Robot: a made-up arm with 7 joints. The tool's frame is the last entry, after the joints.
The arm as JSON. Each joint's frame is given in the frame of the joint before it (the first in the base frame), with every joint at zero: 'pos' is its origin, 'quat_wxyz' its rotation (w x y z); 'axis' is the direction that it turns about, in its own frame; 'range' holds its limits. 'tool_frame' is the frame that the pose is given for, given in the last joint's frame.
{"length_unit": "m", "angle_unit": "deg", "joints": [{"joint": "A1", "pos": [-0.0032, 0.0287, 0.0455], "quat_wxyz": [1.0, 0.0, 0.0, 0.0], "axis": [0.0, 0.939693, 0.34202], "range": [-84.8, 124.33]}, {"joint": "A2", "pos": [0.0, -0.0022, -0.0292], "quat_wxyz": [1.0, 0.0, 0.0, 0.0], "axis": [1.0, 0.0, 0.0], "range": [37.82, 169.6]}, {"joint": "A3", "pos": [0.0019, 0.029, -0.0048], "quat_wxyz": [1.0, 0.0, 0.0, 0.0], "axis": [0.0, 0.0, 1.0], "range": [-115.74, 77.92]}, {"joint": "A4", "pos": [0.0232, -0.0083, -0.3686], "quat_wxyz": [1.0, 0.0, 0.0, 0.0], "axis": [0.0, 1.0, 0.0], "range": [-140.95, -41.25]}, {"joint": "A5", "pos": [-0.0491, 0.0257, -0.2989], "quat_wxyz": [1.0, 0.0, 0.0, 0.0], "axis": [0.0, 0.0, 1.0], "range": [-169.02, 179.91]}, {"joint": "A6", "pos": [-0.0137, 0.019, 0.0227], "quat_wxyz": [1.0, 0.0, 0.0, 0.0], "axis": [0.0, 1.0, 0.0], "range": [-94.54, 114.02]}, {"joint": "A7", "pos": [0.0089, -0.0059, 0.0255], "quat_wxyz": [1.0, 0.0, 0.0, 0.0], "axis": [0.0, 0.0, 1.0], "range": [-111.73, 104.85]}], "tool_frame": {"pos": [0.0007, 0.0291, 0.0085], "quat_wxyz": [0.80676, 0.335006, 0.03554, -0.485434]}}
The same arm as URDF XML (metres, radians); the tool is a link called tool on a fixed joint. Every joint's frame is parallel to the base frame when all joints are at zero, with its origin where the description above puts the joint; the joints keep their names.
<robot name="arm">
  <joint name="A1" type="revolute">
    <parent link="base"/>
    <child link="link1"/>
    <origin xyz="-0.0032 0.0287 0.0455"/>
    <axis xyz="0 0.9397 0.342"/>
    <limit lower="-1.48" upper="2.17"/>
  </joint>
  <joint name="A2" type="revolute">
    <parent link="link1"/>
    <child link="link2"/>
    <origin xyz="0 -0.0022 -0.0292"/>
    <axis xyz="1 0 0"/>
    <limit lower="0.6601" upper="2.9601"/>
  </joint>
  <joint name="A3" type="revolute">
    <parent link="link2"/>
    <child link="link3"/>
    <origin xyz="0.0019 0.029 -0.0048"/>
    <axis xyz="0 0 1"/>
    <limit lower="-2.02" upper="1.36"/>
  </joint>
  <joint name="A4" type="revolute">
    <parent link="link3"/>
    <child link="link4"/>
    <origin xyz="0.0232 -0.0083 -0.3686"/>
    <axis xyz="0 1 0"/>
    <limit lower="-2.46" upper="-0.7199"/>
  </joint>
  <joint name="A5" type="revolute">
    <parent link="link4"/>
    <child link="link5"/>
    <origin xyz="-0.0491 0.0257 -0.2989"/>
    <axis xyz="0 0 1"/>
    <limit lower="-2.95" upper="3.14"/>
  </joint>
  <joint name="A6" type="revolute">
    <parent link="link5"/>
    <child link="link6"/>
    <origin xyz="-0.0137 0.019 0.0227"/>
    <axis xyz="0 1 0"/>
    <limit lower="-1.65" upper="1.99"/>
  </joint>
  <joint name="A7" type="revolute">
    <parent link="link6"/>
    <child link="link7"/>
    <origin xyz="0.0089 -0.0059 0.0255"/>
    <axis xyz="0 0 1"/>
    <limit lower="-1.9501" upper="1.83"/>
  </joint>
  <joint name="tool_fixed" type="fixed">
    <parent link="link7"/>
    <child link="tool"/>
    <origin xyz="0.0007 0.0291 0.0085" rpy="0.5796 0.3926 -0.9649"/>
  </joint>
  <link name="base"/>
  <link name="link1"/>
  <link name="link2"/>
  <link name="link3"/>
  <link name="link4"/>
  <link name="link5"/>
  <link name="link6"/>
  <link name="link7"/>
  <link name="tool"/>
</robot>

